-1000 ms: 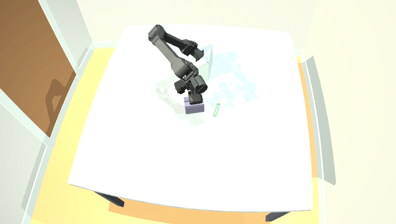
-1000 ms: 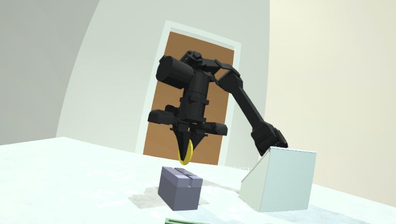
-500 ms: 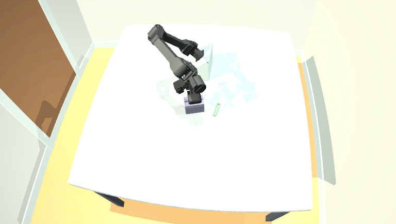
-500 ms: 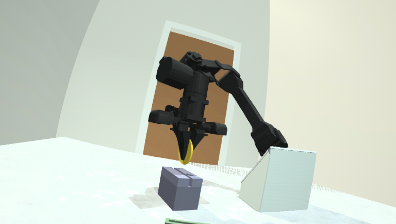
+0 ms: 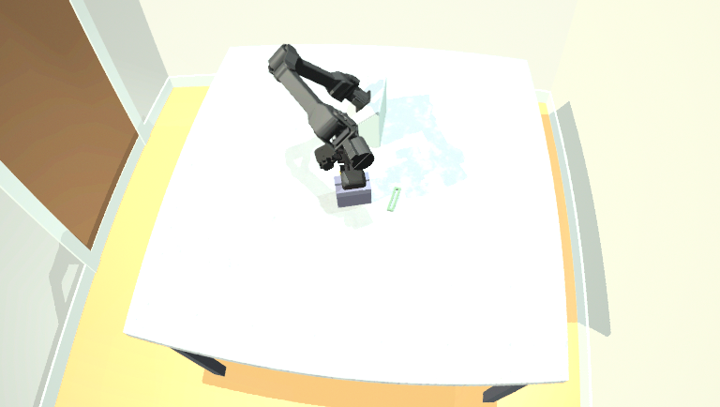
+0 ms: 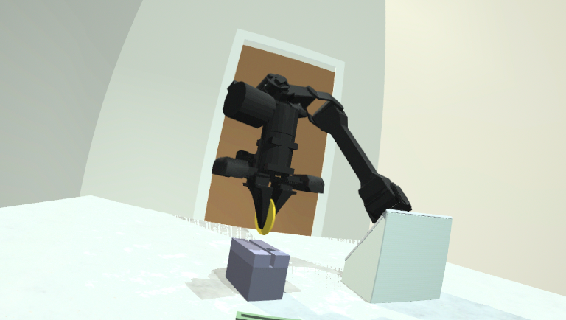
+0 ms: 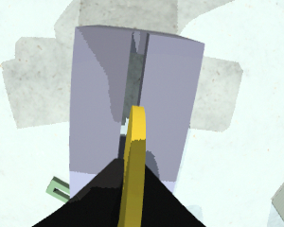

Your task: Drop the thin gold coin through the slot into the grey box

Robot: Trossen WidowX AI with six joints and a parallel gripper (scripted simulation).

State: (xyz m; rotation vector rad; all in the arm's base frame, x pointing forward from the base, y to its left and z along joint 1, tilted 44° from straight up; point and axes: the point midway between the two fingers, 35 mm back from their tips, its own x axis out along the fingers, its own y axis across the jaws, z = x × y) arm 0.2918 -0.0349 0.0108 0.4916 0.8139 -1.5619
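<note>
The coin lies 2 cm above my gripper tip.
</note>
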